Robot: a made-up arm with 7 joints. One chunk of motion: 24 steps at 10 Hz.
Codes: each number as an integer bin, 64 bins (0 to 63) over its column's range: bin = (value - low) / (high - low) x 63, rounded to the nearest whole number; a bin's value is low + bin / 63 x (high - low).
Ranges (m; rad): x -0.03..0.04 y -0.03..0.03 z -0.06..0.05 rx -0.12..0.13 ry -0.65..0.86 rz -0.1..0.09
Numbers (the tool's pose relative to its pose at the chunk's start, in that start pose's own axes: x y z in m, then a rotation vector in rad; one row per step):
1: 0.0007 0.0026 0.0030 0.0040 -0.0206 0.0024
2: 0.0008 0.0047 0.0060 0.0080 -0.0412 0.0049
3: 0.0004 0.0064 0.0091 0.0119 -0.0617 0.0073
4: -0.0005 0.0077 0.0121 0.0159 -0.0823 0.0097
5: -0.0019 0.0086 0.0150 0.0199 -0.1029 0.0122
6: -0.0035 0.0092 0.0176 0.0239 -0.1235 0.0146
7: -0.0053 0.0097 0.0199 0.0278 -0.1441 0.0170
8: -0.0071 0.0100 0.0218 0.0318 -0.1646 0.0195
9: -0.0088 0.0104 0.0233 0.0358 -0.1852 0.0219
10: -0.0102 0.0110 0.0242 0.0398 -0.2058 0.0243
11: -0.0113 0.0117 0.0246 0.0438 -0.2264 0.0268
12: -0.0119 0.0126 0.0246 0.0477 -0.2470 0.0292
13: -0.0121 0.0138 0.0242 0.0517 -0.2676 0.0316
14: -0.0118 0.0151 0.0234 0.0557 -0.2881 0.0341
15: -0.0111 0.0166 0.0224 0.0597 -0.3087 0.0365
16: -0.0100 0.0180 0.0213 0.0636 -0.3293 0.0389
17: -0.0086 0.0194 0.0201 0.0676 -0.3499 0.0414
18: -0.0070 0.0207 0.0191 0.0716 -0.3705 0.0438
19: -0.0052 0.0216 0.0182 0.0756 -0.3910 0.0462
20: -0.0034 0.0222 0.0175 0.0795 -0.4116 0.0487
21: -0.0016 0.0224 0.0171 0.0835 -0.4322 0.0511
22: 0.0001 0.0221 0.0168 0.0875 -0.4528 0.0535
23: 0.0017 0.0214 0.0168 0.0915 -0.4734 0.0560
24: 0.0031 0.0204 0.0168 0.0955 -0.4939 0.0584
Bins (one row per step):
1: 28 34 36 31 26 34
2: 28 36 38 32 25 35
3: 27 38 40 33 25 36
4: 27 40 41 34 24 36
5: 25 41 43 35 23 37
6: 24 41 44 36 22 38
7: 22 42 46 37 21 39
8: 21 42 47 38 20 40
9: 19 42 48 39 19 40
10: 18 43 48 40 19 41
11: 17 44 48 41 18 42
12: 16 45 48 42 17 43
13: 16 46 48 43 16 44
14: 16 47 48 44 15 44
15: 17 49 47 45 14 45
16: 18 50 47 46 13 46
17: 19 52 46 47 13 47
18: 21 53 45 48 12 48
19: 22 54 45 49 11 48
20: 24 55 44 50 10 49
21: 26 55 44 51 9 50
22: 27 55 44 52 8 51
23: 29 54 44 53 7 52
24: 30 53 44 54 7 53

